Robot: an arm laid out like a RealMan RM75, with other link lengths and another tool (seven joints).
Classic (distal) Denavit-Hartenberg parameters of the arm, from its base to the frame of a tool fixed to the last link. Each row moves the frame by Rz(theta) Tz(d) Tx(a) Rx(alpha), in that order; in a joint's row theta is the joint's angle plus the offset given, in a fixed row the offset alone. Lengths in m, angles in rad.
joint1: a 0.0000, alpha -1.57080, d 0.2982, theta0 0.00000
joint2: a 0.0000, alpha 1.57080, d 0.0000, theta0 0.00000
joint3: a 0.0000, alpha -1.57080, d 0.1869, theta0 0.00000
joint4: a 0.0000, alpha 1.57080, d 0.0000, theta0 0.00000
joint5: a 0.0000, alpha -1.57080, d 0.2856, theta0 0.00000
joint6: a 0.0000, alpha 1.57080, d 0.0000, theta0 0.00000
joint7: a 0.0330, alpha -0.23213, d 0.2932, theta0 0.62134
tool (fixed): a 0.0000, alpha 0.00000, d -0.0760, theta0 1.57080
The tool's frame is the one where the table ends.
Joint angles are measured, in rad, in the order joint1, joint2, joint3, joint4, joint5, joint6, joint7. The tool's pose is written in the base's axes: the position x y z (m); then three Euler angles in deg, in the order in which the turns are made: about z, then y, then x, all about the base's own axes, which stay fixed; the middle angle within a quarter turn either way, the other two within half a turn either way. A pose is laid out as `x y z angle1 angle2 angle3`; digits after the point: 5 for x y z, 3 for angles.
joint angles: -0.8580, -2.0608, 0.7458, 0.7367, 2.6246, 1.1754, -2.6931
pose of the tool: -0.20898 0.52617 0.05422 50.213 -4.507 -164.760
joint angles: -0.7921, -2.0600, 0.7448, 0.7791, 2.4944, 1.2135, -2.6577
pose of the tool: -0.20808 0.51914 0.06461 48.593 1.509 -163.466
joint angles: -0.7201, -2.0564, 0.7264, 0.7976, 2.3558, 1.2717, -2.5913
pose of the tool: -0.21189 0.50542 0.07351 47.273 8.342 -162.767
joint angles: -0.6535, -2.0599, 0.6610, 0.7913, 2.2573, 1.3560, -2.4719
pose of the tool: -0.22239 0.48382 0.08098 47.639 14.854 -162.582
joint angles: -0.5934, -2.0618, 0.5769, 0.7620, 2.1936, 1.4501, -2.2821
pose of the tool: -0.23481 0.45679 0.08731 51.974 20.107 -162.759
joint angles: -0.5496, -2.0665, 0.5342, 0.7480, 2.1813, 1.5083, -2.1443
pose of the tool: -0.24515 0.43531 0.08772 56.326 21.717 -163.596
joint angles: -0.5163, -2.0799, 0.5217, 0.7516, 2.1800, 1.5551, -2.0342
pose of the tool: -0.24762 0.41727 0.08322 61.204 22.393 -165.450
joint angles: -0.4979, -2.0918, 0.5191, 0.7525, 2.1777, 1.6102, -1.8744
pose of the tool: -0.24009 0.39951 0.07709 70.367 22.856 -168.687
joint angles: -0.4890, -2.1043, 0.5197, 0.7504, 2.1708, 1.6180, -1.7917
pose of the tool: -0.23686 0.39307 0.07205 74.579 22.964 -169.326
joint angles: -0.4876, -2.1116, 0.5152, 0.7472, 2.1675, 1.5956, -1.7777
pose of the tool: -0.23901 0.39541 0.07023 74.404 22.660 -168.112
